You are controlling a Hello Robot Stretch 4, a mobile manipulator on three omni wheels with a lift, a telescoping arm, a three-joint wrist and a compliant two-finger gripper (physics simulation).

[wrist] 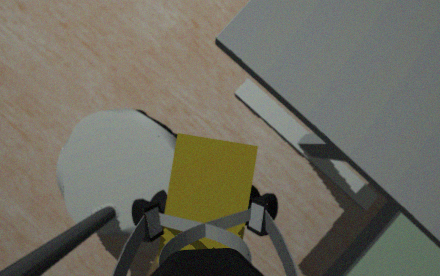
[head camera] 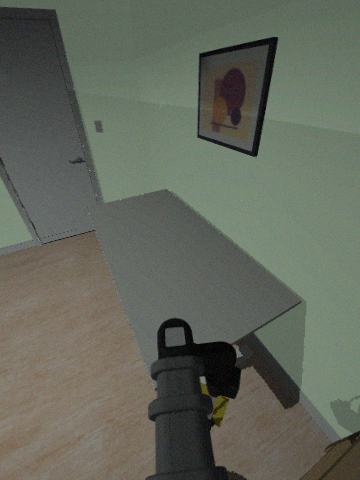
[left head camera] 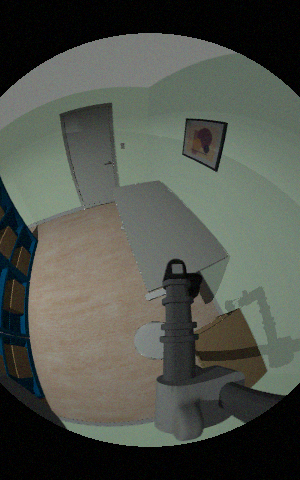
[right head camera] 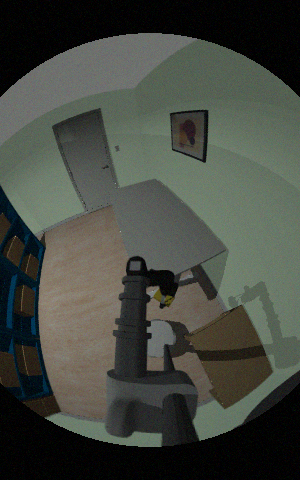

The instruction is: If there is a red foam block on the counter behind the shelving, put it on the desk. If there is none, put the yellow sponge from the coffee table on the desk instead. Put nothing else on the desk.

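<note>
My gripper is shut on the yellow sponge, with a fingertip at each side of it in the wrist view. The sponge is held in the air over the floor, beside the near end of the desk and not over its top. The desk has a plain grey top and stands against the wall. The brown coffee table is at the lower right. The counter and a red foam block do not show in these views.
Blue shelving with brown boxes stands at the left. A light grey round object is low beside the arm. A grey door is beyond the desk, and a framed picture hangs on the wall.
</note>
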